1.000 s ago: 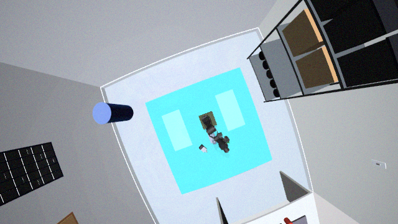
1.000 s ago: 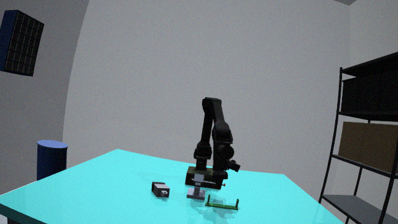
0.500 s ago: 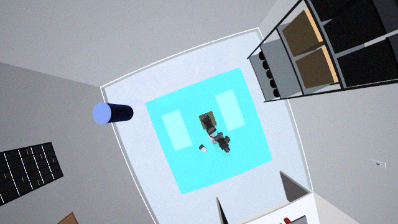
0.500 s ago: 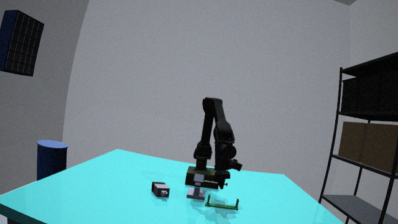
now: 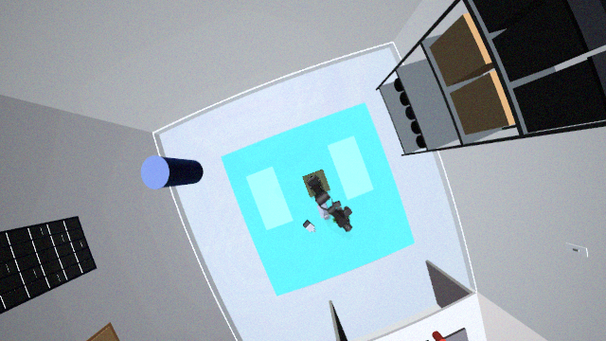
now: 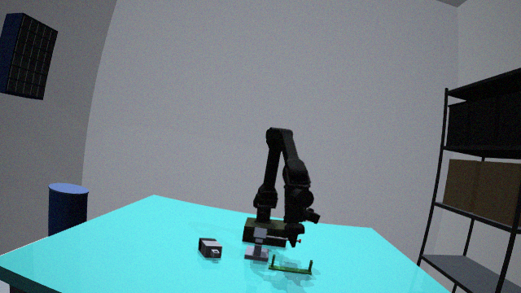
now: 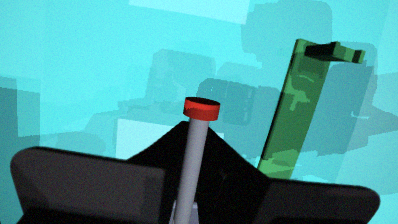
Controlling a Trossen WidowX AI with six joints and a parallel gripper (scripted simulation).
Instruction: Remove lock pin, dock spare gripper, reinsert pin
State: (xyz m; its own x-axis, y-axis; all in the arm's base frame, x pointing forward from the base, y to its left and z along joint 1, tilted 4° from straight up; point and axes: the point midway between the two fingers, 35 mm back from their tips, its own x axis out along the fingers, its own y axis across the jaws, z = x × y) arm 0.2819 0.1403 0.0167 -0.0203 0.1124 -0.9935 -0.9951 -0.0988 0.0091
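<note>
Now: the green stand 8 cm ahead of my gripper tip, 1 cm to the left of it and 4 cm below it. From my gripper tip the other things lie so: grey mount: 12 cm to the right, 1 cm below; then spare gripper: 8 cm ahead, 26 cm to the right, 4 cm below.
</note>
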